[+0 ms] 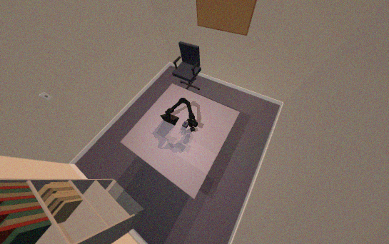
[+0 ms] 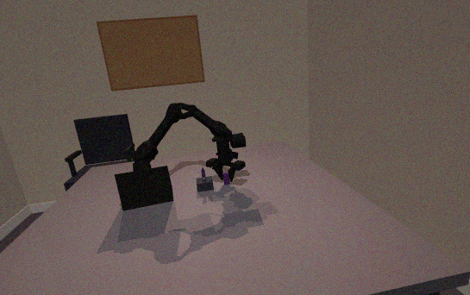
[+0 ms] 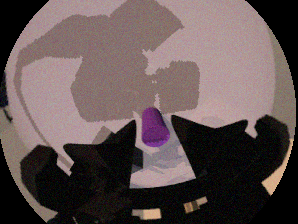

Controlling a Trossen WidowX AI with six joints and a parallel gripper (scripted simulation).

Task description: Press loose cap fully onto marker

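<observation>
Right now my gripper tip is 110 mm past the dark holder block and 10 mm to the left of it. Also, from my gripper tip: purple marker cap 10 mm above.
</observation>
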